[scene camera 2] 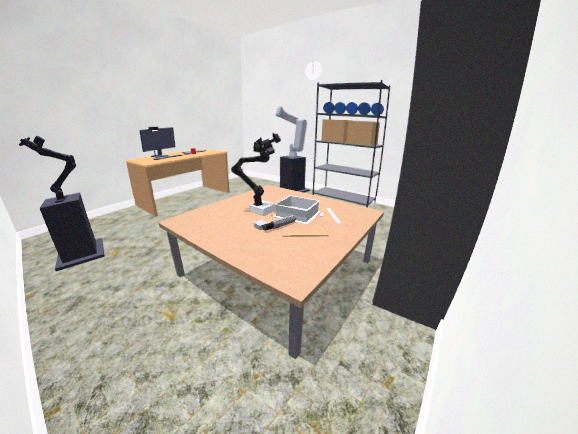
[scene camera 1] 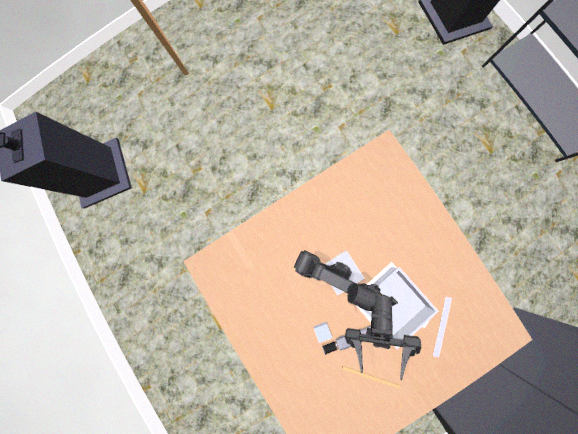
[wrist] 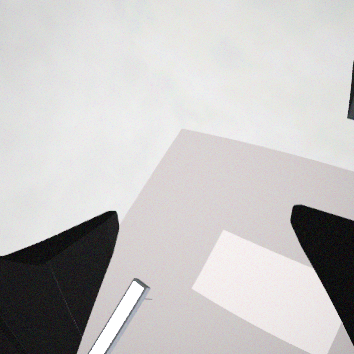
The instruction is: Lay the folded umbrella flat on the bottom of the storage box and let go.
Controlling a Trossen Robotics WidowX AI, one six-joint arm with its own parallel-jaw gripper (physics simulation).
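Frame: origin at the arm's base, x down, y left, z ahead, level; metres.
Seen in the pictures: gripper, fingertip midpoint: [scene camera 2: 267,135] [scene camera 1: 381,376] [wrist: 206,217]; arm's base, link origin: [scene camera 2: 258,204] [scene camera 1: 336,270].
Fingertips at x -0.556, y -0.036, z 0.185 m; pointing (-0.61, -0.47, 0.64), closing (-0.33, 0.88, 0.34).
Pixels of each thing's top centre, then the offset from my fingertips to it. Level surfaces: height alone.
- folded umbrella, top centre: [scene camera 1: 351,342] [scene camera 2: 280,218] dx +0.553, dy -0.019, dz +0.157 m
- table, surface height: dx +0.612 m
- small pale block, top centre: [scene camera 1: 323,333] [scene camera 2: 260,222] dx +0.577, dy -0.131, dz +0.080 m
- thin yellow stick, top centre: [scene camera 1: 371,378] [scene camera 2: 305,234] dx +0.601, dy +0.014, dz +0.376 m
- white strip, top centre: [scene camera 1: 442,327] [scene camera 2: 333,215] dx +0.610, dy +0.433, dz +0.277 m
The folded umbrella [scene camera 1: 342,343] [scene camera 2: 284,222], grey with a black handle, lies on the table [scene camera 1: 280,280] [scene camera 2: 225,240] beside the storage box, outside it. The arm partly covers it in scene camera 1. The grey, open-topped storage box [scene camera 1: 423,320] [scene camera 2: 294,213] stands upright near the arm's base; the part of its bottom that shows is bare, and the arm hides the rest in scene camera 1. My gripper [scene camera 1: 381,375] [wrist: 206,217] is open and empty, raised high above the table. The umbrella and the box do not show in the wrist view.
A small pale block [scene camera 1: 323,332] [scene camera 2: 260,224] lies by the umbrella's handle. A thin yellow stick [scene camera 1: 371,377] [scene camera 2: 305,235] lies nearer the table's front edge. A white strip [scene camera 1: 443,327] [scene camera 2: 333,215] lies on the box's far side from the arm's base [scene camera 1: 352,266] [scene camera 2: 261,209].
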